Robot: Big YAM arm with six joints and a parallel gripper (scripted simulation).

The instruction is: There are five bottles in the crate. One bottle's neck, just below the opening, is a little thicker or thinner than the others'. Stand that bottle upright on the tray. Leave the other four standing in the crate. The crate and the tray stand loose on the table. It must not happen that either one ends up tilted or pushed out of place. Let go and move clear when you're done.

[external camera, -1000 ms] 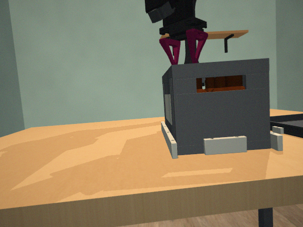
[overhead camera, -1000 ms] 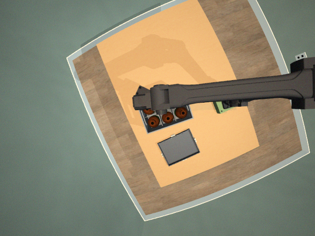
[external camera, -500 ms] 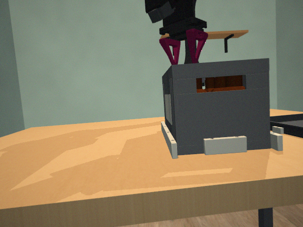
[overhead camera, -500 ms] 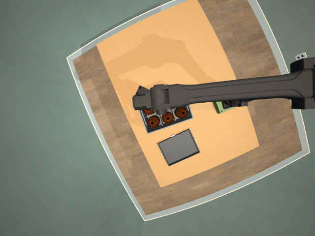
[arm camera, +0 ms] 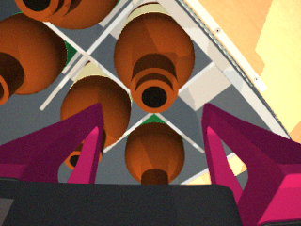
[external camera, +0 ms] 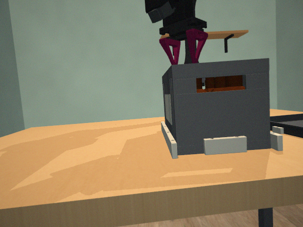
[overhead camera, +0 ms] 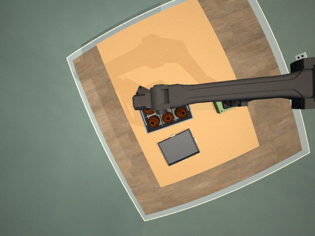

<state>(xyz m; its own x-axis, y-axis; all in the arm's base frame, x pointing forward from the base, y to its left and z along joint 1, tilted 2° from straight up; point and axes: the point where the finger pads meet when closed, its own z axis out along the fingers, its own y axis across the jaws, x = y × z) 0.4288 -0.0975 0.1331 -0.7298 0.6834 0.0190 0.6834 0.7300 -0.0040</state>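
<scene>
The dark grey crate is 110 mm below my hand and 40 mm to the left of it. From my hand the other things lie so: grey tray (330 mm to the left, 180 mm below, 20 mm behind).
</scene>
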